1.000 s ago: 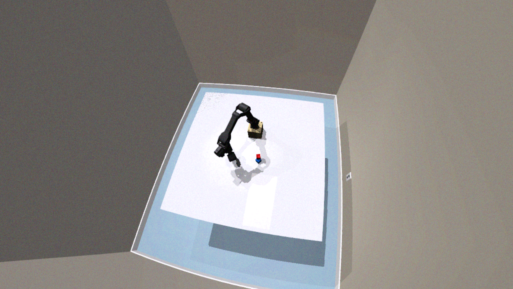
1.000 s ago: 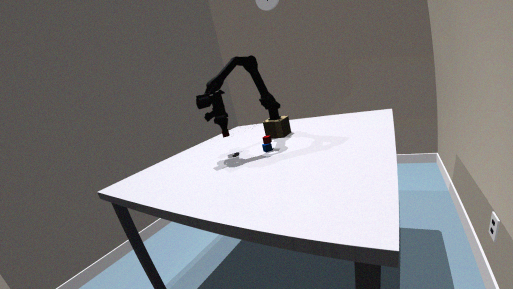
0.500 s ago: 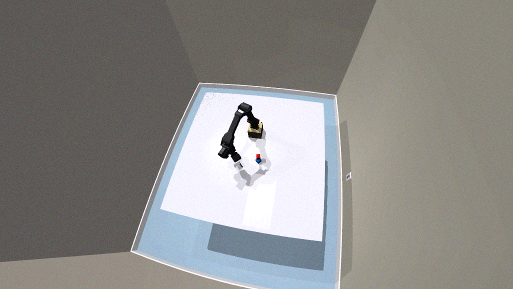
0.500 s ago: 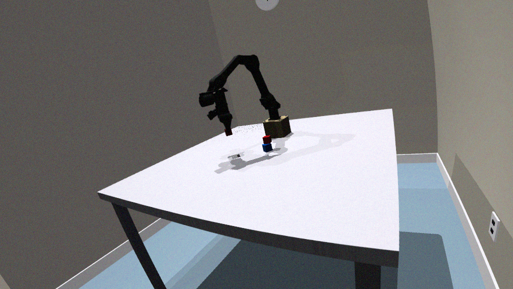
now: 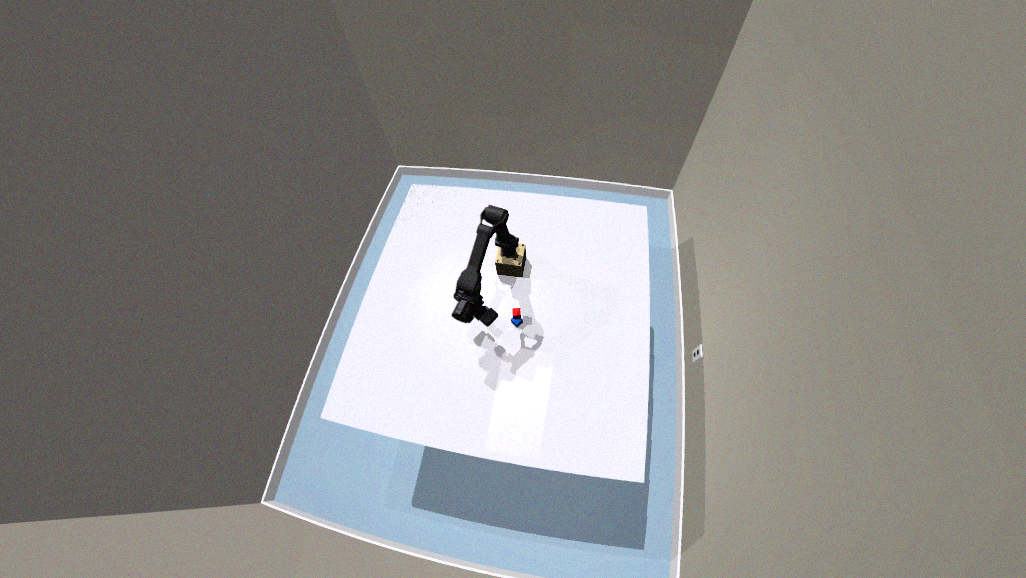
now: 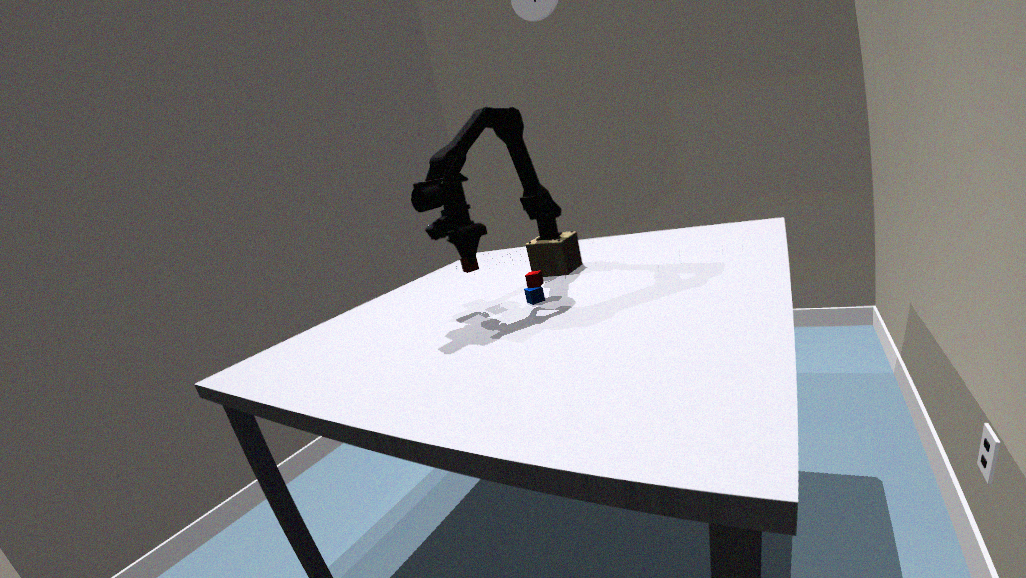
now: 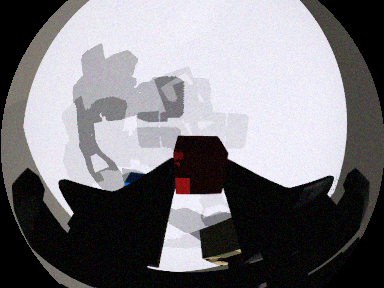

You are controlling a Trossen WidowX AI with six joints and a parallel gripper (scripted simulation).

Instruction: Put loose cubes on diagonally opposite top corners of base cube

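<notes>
The blue cube lies 150 mm to the left of my gripper tip, 100 mm below it and 20 mm behind it.
</notes>
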